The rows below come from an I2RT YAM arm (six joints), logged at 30 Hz.
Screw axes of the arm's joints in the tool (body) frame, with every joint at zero. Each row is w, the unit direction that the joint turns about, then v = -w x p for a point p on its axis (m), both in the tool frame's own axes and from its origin. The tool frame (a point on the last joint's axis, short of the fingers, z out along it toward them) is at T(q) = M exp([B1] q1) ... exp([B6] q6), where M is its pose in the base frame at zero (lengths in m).
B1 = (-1, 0, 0, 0, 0.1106, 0)
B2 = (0, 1, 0, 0.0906, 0, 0.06)
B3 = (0, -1, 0, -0.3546, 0, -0.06)
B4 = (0, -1, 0, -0.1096, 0, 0)
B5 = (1, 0, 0, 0, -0.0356, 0)
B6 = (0, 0, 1, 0, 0, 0)
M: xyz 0.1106 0 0.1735 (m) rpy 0 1.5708 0 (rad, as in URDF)
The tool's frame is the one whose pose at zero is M.
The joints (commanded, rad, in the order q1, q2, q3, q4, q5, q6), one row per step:
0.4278 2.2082 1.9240 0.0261 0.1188 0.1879
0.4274 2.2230 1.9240 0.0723 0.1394 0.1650
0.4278 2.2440 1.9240 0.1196 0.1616 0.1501
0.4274 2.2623 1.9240 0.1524 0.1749 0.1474
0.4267 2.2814 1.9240 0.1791 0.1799 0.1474
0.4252 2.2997 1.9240 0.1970 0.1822 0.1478
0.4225 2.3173 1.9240 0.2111 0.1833 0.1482
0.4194 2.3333 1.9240 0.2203 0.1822 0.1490
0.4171 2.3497 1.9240 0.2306 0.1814 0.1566
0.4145 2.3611 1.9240 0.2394 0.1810 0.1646
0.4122 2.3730 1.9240 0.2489 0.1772 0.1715
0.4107 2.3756 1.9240 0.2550 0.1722 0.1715
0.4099 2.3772 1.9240 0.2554 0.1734 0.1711
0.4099 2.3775 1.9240 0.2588 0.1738 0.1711
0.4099 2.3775 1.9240 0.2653 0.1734 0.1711
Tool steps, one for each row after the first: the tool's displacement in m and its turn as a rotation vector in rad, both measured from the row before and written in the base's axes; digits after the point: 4 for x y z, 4 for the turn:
0.0037 0.0007 -0.0027 -0.0128 -0.0371 -0.0149
0.0043 0.0014 -0.0059 -0.0074 -0.0298 -0.0182
0.0035 0.0009 -0.0061 0.0011 -0.0149 -0.0129
0.0034 0.0009 -0.0072 0.0023 -0.0073 -0.0056
0.0031 0.0004 -0.0078 -0.0002 0.0003 -0.0038
0.0031 -0.0003 -0.0079 -0.0012 0.0032 -0.0039
0.0028 -0.0006 -0.0076 -0.0018 0.0065 -0.0022
0.0026 -0.0002 -0.0077 0.0049 0.0074 -0.0029
0.0020 -0.0007 -0.0052 0.0067 0.0042 -0.0037
0.0019 -0.0004 -0.0054 0.0063 0.0040 0.0001
0.0007 -0.0004 -0.0008 0.0023 -0.0028 0.0034
0.0004 -0.0004 -0.0008 -0.0011 0.0009 -0.0019
0.0001 0.0000 0.0002 0.0012 -0.0029 -0.0004
0.0001 0.0001 0.0007 0.0027 -0.0059 0.0004

